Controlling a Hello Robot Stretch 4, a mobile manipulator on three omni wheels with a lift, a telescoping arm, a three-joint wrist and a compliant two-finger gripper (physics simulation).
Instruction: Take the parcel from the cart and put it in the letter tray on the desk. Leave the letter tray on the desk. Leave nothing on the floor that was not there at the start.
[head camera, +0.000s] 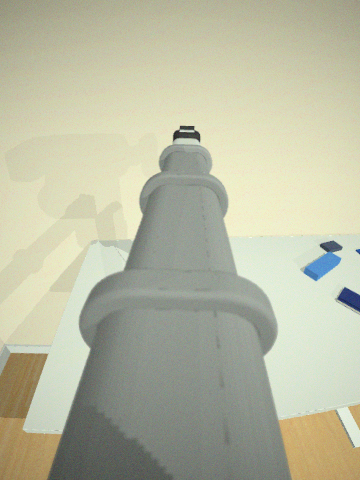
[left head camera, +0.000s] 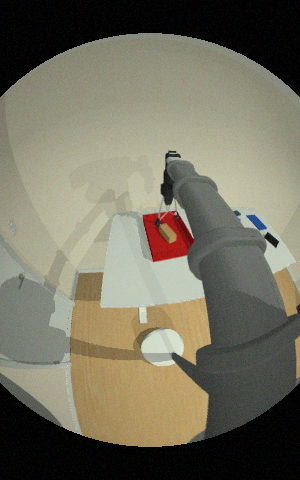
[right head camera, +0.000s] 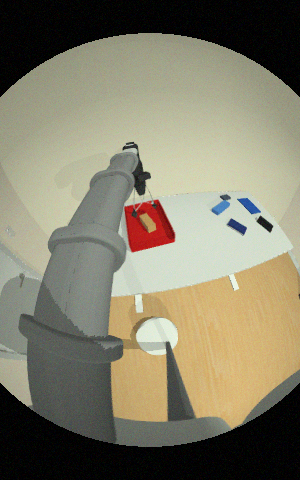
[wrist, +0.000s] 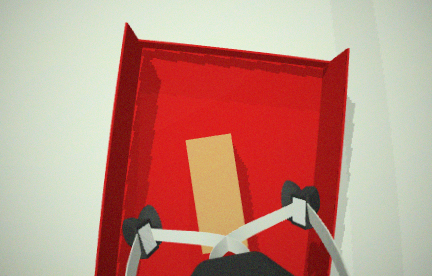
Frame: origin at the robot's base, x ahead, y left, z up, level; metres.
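Where they show: gripper, fingertip midpoint: (left head camera: 166, 222) (right head camera: 144, 212) (wrist: 221, 209); robot's base at its link origin: (left head camera: 161, 346) (right head camera: 157, 334).
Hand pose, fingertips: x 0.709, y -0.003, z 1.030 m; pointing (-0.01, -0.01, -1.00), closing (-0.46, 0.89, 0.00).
Each offset is from my fingertips to the top centre of the thing. Level surfaces: height alone.
The parcel, a tan block {dy -0.005, dx -0.005, dz -0.053 m} (left head camera: 167, 233) (right head camera: 148, 223) (wrist: 214, 185), lies flat inside the red letter tray {dy +0.000, dx -0.007, dz -0.037 m} (left head camera: 165, 254) (right head camera: 150, 243) (wrist: 240, 100) on the white desk {dz -0.107 m} (head camera: 320, 350) (left head camera: 125, 280) (right head camera: 200, 260). My gripper (left head camera: 167, 219) (right head camera: 144, 209) (wrist: 221, 209) is open above the tray, with its fingertips apart on either side of the parcel and not touching it. The gripper's palm hides the parcel's near end in the wrist view. In the head camera view the arm hides the tray. The cart does not show.
Blue and dark blocks, including a light blue block {dy -0.581, dx +0.133, dz -0.077 m} (head camera: 322, 266) (right head camera: 220, 207) and a navy block {dy -0.629, dx -0.073, dz -0.095 m} (head camera: 350, 299) (right head camera: 237, 226), lie on the desk's right part. A white round object (left head camera: 162, 347) (right head camera: 157, 336) stands on the wooden floor before the desk. The wall rises behind the desk.
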